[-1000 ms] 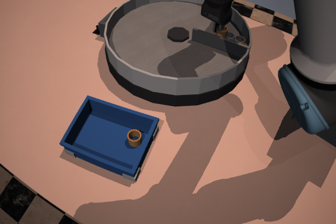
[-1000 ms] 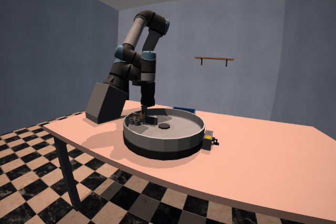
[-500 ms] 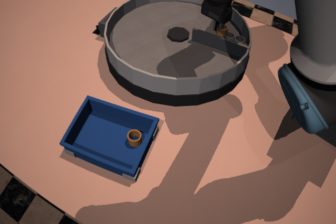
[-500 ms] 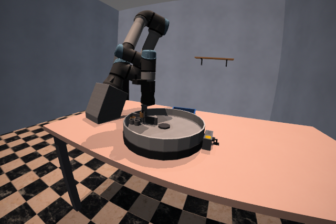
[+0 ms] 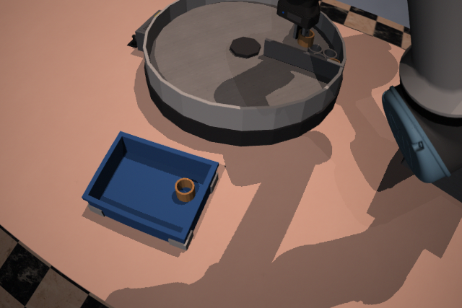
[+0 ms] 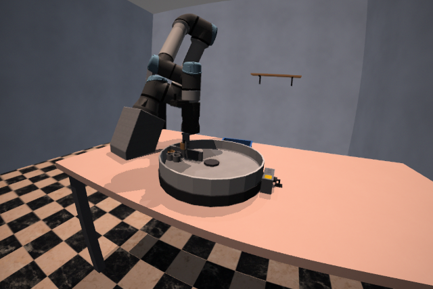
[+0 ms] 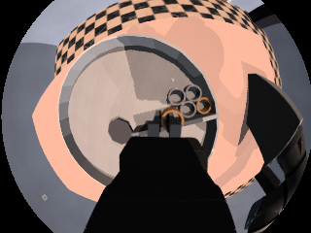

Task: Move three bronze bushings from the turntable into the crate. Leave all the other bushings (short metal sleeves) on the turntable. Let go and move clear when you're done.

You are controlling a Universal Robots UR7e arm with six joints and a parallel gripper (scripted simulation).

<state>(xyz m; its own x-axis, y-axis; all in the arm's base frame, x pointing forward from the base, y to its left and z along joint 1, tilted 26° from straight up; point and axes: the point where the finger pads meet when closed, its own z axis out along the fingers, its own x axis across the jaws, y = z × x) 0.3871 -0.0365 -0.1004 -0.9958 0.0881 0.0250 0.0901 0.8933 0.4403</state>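
Now: the blue crate 5 cm ahead of my hand, 40 cm to the left of it and 10 cm below it. Also, from my hand: grey turntable (10 cm ahead, 4 cm to the left, 7 cm below).
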